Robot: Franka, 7 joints.
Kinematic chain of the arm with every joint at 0, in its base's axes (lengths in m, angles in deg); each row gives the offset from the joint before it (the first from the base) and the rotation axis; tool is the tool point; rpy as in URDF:
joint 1: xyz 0 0 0.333 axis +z
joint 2: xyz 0 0 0 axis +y
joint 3: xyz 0 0 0.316 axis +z
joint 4: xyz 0.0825 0 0 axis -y
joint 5: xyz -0.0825 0 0.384 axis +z
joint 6: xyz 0 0 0 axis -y
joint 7: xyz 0.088 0 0 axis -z
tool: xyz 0 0 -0.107 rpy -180 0 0
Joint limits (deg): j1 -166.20..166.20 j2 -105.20..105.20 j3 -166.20..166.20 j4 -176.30..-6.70 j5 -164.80..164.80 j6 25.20..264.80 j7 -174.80..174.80
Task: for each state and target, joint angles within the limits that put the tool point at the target. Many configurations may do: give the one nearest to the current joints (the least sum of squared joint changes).
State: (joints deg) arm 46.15 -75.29 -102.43 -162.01 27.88 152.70 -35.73
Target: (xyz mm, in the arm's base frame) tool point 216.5 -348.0 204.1
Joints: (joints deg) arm 24.57 -69.55 -101.92 -152.99 27.77 155.26 -35.73
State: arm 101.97 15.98 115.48 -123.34 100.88 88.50 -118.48
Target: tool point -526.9 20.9 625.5
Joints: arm 79.95 29.42 100.32 -114.58 102.83 86.85 -118.48
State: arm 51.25 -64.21 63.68 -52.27 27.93 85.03 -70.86
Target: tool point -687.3 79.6 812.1
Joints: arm 20.22 -60.27 67.47 -34.22 31.05 125.83 -70.86
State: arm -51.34 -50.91 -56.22 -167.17 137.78 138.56 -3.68
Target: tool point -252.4 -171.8 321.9
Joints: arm -96.80 -61.45 -65.10 -168.66 137.82 152.27 -3.68
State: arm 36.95 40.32 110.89 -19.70 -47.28 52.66 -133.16
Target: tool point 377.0 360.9 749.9
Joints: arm 24.99 45.78 108.45 -10.09 -48.31 29.72 -133.16
